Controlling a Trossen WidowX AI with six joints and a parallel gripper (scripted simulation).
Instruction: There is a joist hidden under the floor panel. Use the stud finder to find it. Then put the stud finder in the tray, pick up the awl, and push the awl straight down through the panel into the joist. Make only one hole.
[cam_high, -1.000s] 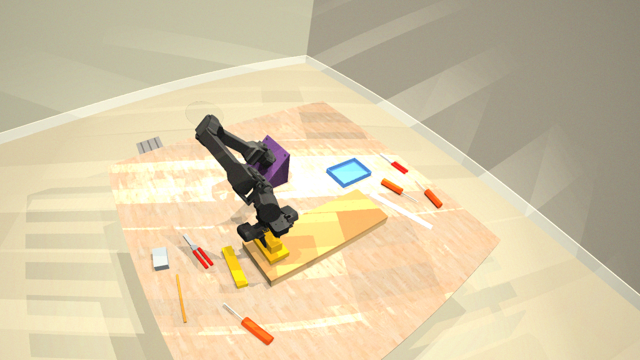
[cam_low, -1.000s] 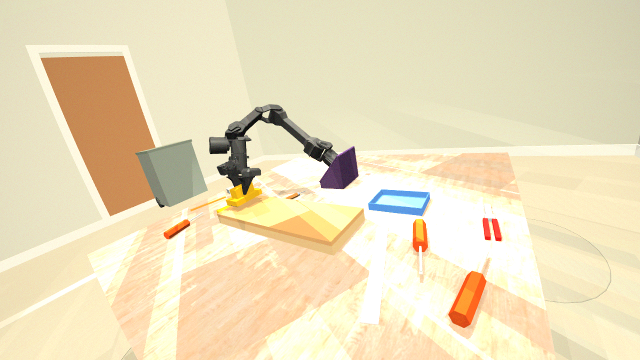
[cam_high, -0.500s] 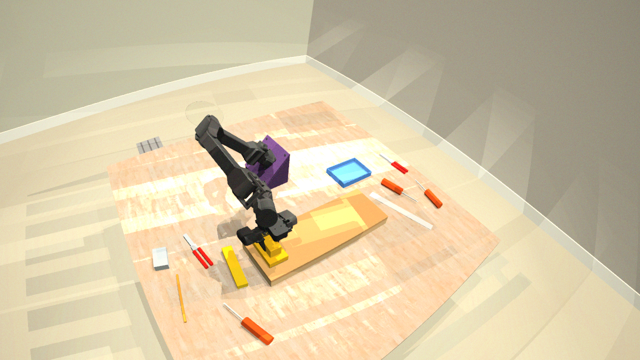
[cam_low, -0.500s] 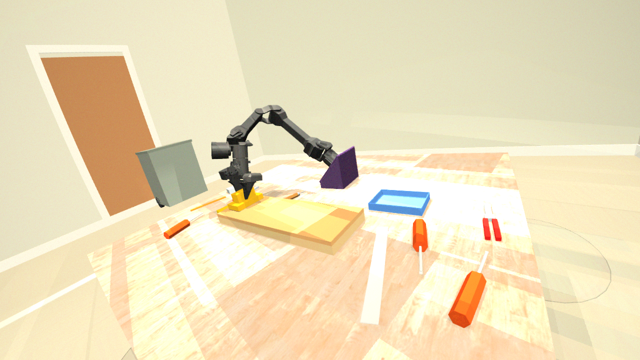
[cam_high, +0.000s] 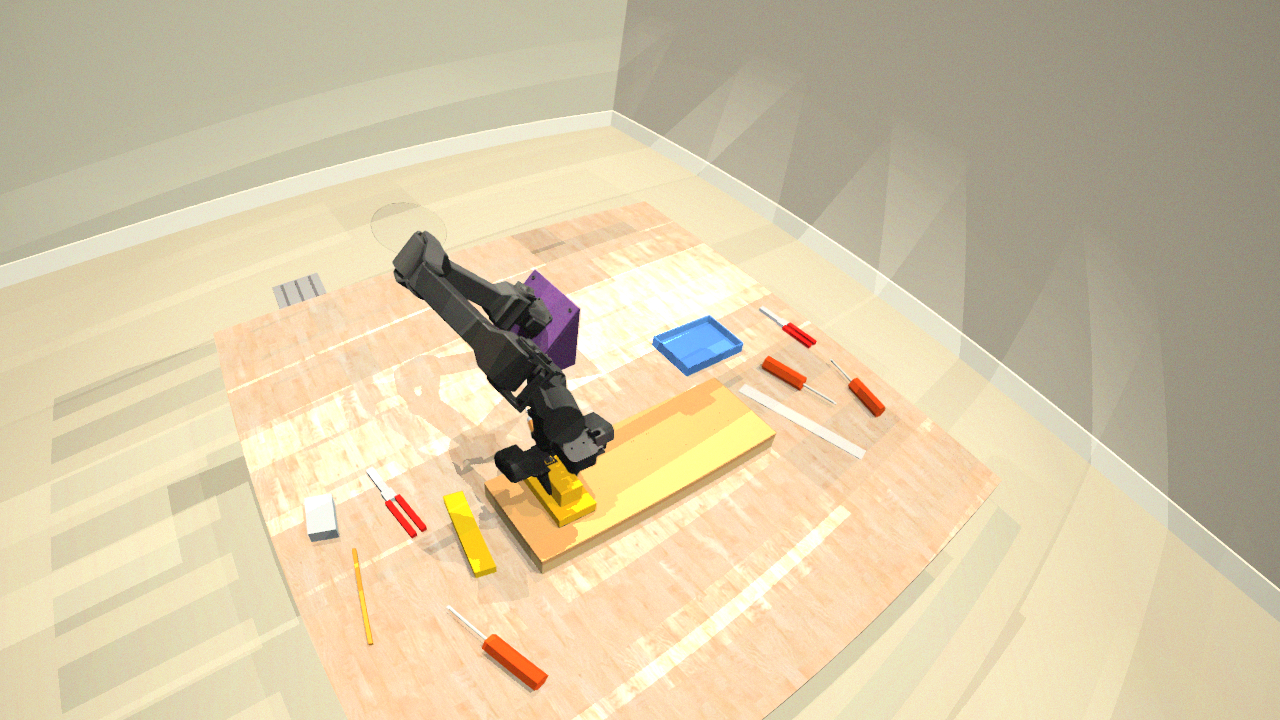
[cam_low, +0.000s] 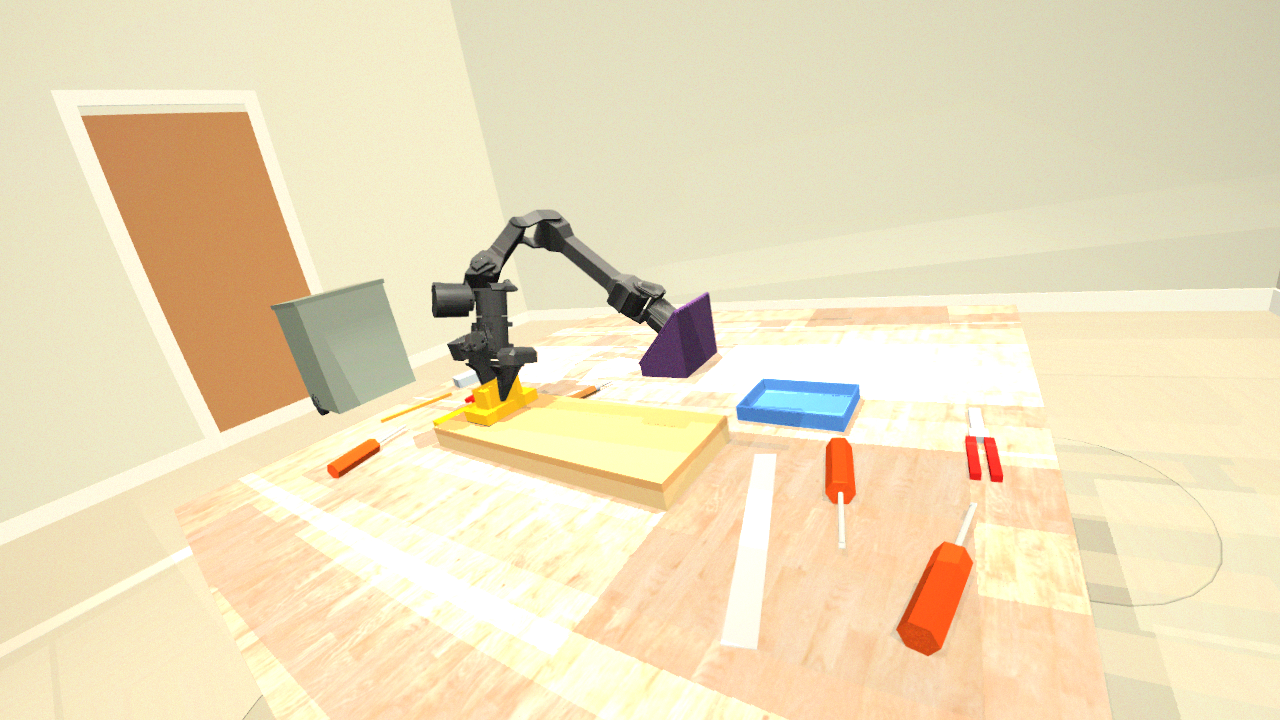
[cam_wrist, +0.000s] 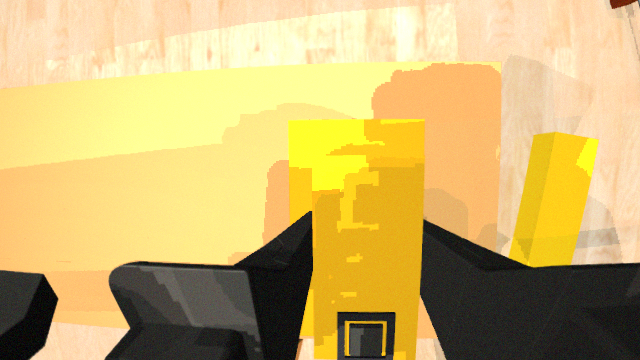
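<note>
Right now the yellow level is 1 cm behind my gripper tip, 16 cm to the right of it and 6 cm below it. Round my gripper tip: awl 19 cm behind, 4 cm to the left, 6 cm below; then yellow stud finder 2 cm behind, 2 cm above; then pencil 3 cm ahead, 37 cm to the right, 6 cm below.
</note>
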